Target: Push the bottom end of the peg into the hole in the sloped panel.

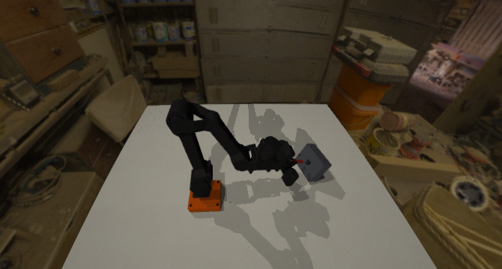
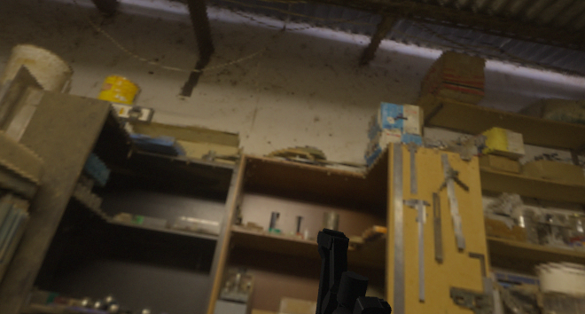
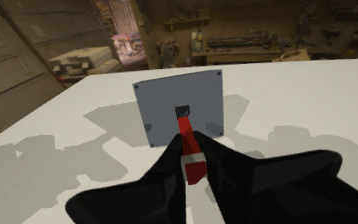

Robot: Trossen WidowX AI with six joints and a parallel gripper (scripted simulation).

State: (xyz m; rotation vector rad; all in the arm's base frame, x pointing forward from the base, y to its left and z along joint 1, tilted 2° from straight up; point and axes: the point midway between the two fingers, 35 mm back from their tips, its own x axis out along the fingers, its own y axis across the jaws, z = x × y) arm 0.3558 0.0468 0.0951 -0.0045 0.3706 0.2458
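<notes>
Right now the dark sloped panel is 100 mm ahead of my gripper tip, 40 mm below it and 20 mm to the left of it. Round my gripper tip: red peg: 20 mm behind.
</notes>
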